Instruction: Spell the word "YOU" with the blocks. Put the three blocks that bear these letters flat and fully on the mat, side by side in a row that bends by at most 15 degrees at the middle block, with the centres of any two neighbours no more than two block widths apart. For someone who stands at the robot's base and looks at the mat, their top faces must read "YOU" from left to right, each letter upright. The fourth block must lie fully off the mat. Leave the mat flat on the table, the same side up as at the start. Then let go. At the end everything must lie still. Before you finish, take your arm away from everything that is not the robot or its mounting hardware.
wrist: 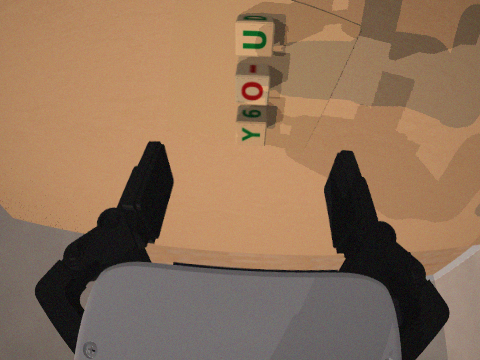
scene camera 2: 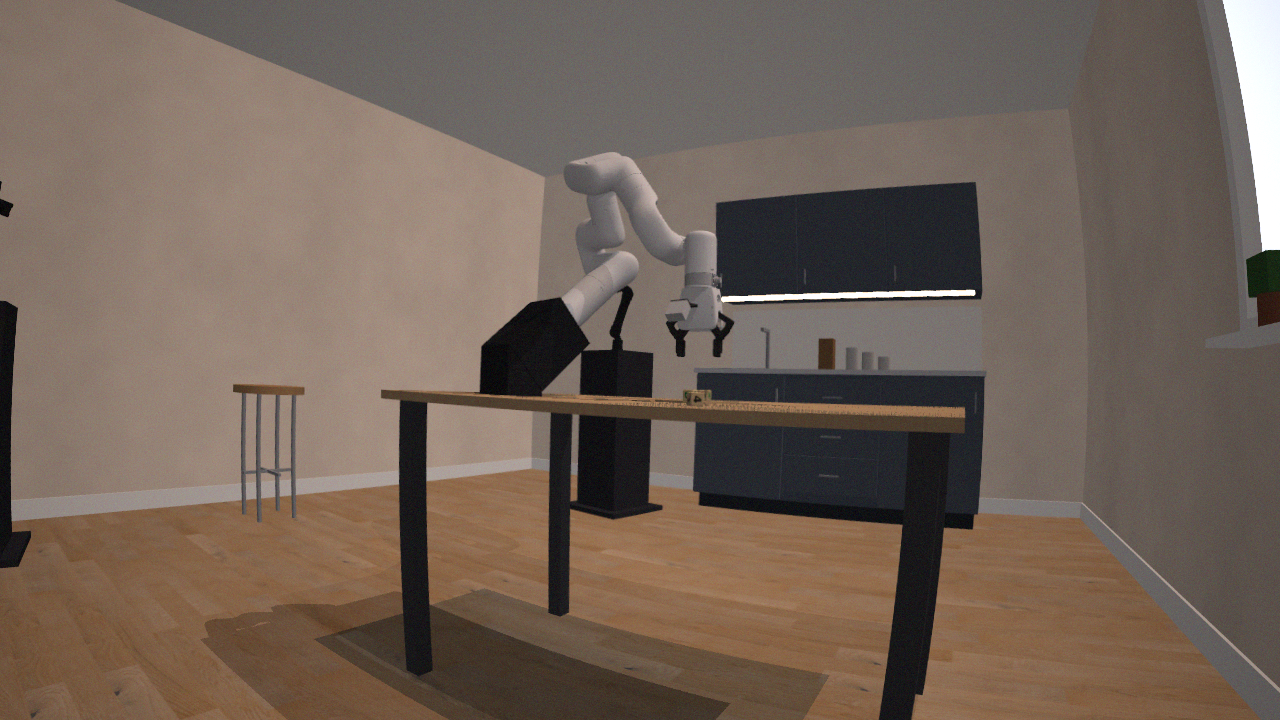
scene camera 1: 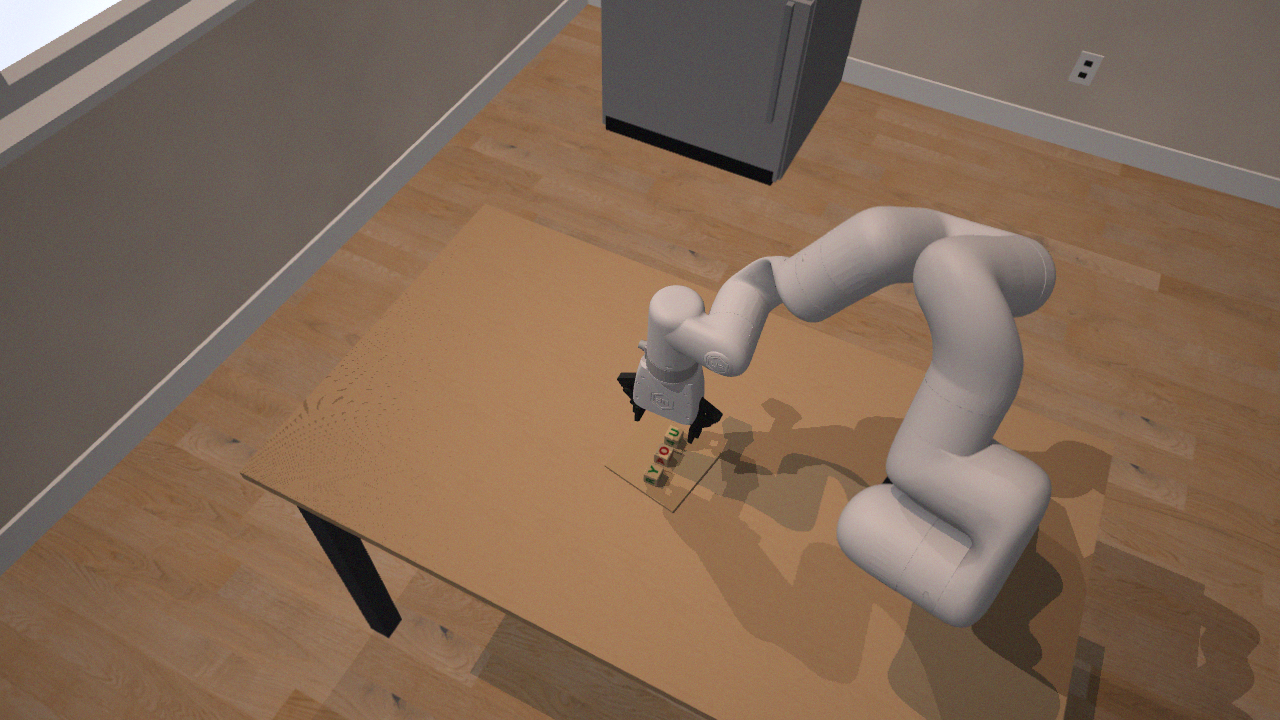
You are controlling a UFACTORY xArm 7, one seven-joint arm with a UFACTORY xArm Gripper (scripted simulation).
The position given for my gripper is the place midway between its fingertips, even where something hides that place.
Note:
I see my gripper (scene camera 1: pixel 666 425), a Y block (wrist: pixel 251 122), a thin tan mat (scene camera 1: pixel 690 462) and an O block (wrist: pixel 252 81).
My gripper shows as well in the wrist view (wrist: pixel 250 164) and in scene camera 2 (scene camera 2: pixel 698 356).

